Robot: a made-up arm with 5 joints. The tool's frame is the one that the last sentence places.
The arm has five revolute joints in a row. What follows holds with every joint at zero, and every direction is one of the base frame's.
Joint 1 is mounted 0.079 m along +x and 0.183 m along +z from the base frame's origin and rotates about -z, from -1.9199 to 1.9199 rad.
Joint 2 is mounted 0.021 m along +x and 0.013 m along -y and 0.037 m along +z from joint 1 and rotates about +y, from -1.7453 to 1.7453 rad.
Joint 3 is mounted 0.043 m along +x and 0.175 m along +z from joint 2 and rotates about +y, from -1.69 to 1.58 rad.
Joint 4 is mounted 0.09 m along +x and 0.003 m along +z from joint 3 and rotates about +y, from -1.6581 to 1.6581 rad.
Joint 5 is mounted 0.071 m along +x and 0.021 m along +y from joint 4 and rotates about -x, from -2.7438 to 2.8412 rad.
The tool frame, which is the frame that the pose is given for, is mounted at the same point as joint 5; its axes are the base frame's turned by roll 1.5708, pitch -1.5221 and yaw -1.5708 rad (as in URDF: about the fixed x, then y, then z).
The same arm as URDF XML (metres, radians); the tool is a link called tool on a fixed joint. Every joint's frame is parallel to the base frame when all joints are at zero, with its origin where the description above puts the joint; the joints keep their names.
<robot name="arm">
<link name="base"/>
<link name="link1"/>
<link name="link2"/>
<link name="link3"/>
<link name="link4"/>
<link name="link5"/>
<link name="tool"/>
<joint name="joint 1" type="revolute"><parent link="base"/><child link="link1"/><origin xyz="0.079 0 0.183" rpy="0 0 0"/><axis xyz="0 0 -1"/><limit lower="-1.9199" upper="1.9199"/></joint>
<joint name="joint 2" type="revolute"><parent link="link1"/><child link="link2"/><origin xyz="0.021 -0.013 0.037" rpy="0 0 0"/><axis xyz="0 1 0"/><limit lower="-1.7453" upper="1.7453"/></joint>
<joint name="joint 3" type="revolute"><parent link="link2"/><child link="link3"/><origin xyz="0.043 0 0.175" rpy="0 0 0"/><axis xyz="0 1 0"/><limit lower="-1.69" upper="1.58"/></joint>
<joint name="joint 4" type="revolute"><parent link="link3"/><child link="link4"/><origin xyz="0.09 0 0.003" rpy="0 0 0"/><axis xyz="0 1 0"/><limit lower="-1.6581" upper="1.6581"/></joint>
<joint name="joint 5" type="revolute"><parent link="link4"/><child link="link5"/><origin xyz="0.071 0.021 0" rpy="0 0 0"/><axis xyz="-1 0 0"/><limit lower="-2.7438" upper="2.8412"/></joint>
<joint name="tool_fixed" type="fixed"><parent link="link5"/><child link="tool"/><origin xyz="0 0 0" rpy="1.5708 -1.5221 -1.5708"/></joint>
</robot>

